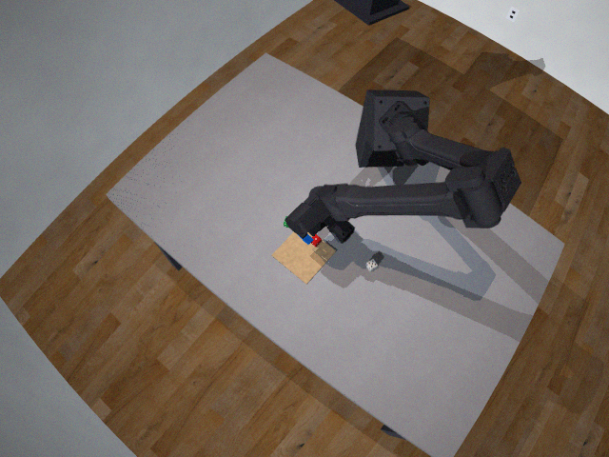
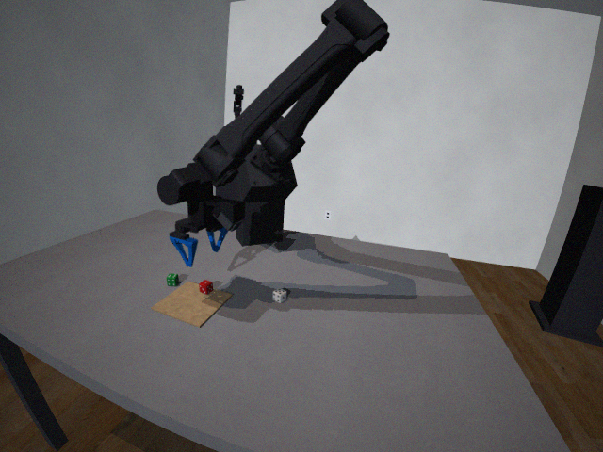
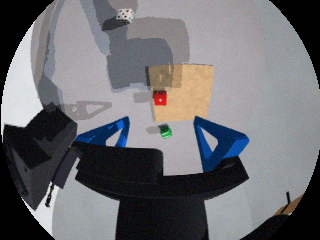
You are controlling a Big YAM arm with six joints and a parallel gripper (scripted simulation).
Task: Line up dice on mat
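Right now my hand is 16 cm to the right of the white die, 9 cm past it and 9 cm above it. From my hand the other things lie so: tan mat (10 cm below, 5 cm ahead, 1 cm to the left); then red die (9 cm below); then green die (10 cm to the right, 9 cm below, 3 cm ahead).
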